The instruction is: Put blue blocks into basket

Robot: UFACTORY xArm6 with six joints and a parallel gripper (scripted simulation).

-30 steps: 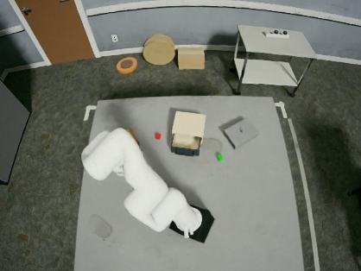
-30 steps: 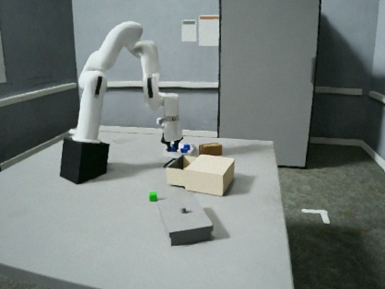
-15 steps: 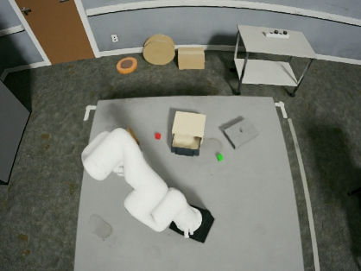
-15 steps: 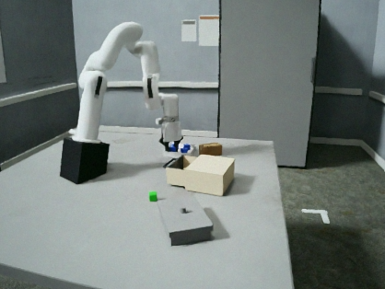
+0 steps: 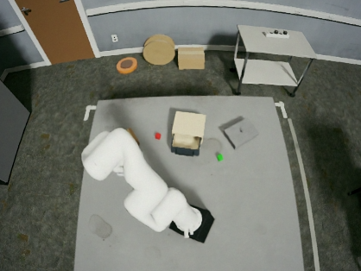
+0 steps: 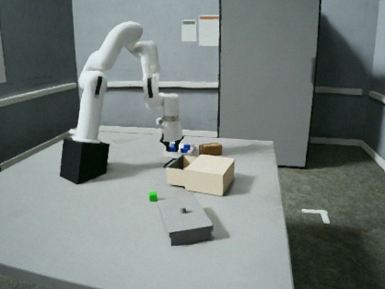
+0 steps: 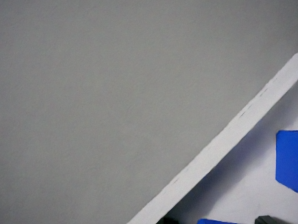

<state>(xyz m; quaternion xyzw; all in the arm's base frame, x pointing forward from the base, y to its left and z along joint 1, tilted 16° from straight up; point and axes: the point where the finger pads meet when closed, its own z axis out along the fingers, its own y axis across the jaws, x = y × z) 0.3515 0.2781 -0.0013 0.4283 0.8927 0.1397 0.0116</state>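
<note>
My hand is 4 cm short of the white basket, 3 cm to the right of it and 2 cm above it. From my hand the other things lie so: light wooden cabinet 17 cm ahead, 32 cm to the right, 1 cm above; then brown box 20 cm ahead, 2 cm to the left; then dark-rimmed drawer 12 cm ahead, 31 cm to the right, 1 cm above.
</note>
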